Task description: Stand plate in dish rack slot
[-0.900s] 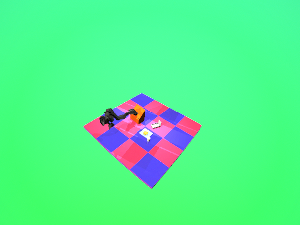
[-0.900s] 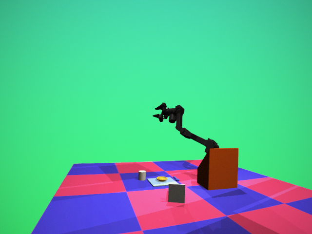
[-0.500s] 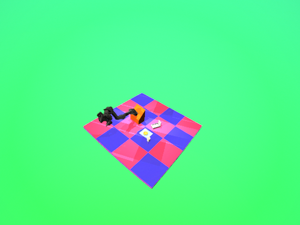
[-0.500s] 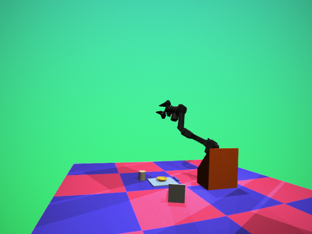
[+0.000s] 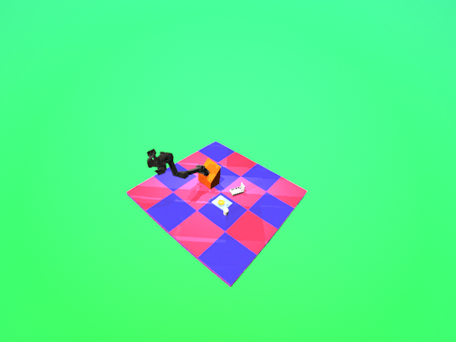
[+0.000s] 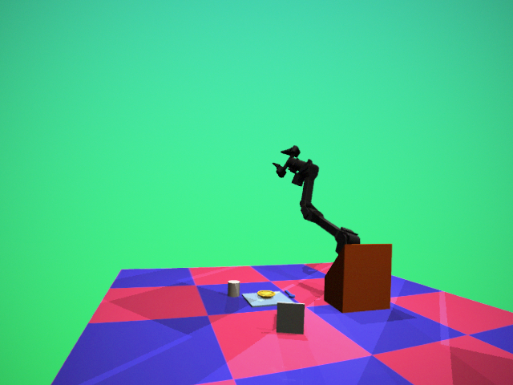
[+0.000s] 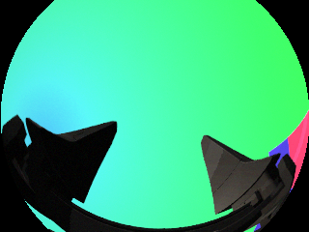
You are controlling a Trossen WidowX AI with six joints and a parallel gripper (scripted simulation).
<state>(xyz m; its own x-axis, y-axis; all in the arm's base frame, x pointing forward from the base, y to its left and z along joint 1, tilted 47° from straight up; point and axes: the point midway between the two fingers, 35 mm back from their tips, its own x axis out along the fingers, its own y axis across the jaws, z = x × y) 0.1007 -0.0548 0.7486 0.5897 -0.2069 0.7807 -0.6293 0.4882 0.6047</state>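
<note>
Now: gripper tip 59 cm above the plate, 54 cm to the right of it and 15 cm short of it. Also, from my gripper tip: cup: 58 cm below, 49 cm to the left, 26 cm ahead; then pale blue mat: 60 cm below, 55 cm to the left, 15 cm ahead; then blue utensil: 60 cm below, 51 cm to the left, 5 cm ahead.
</note>
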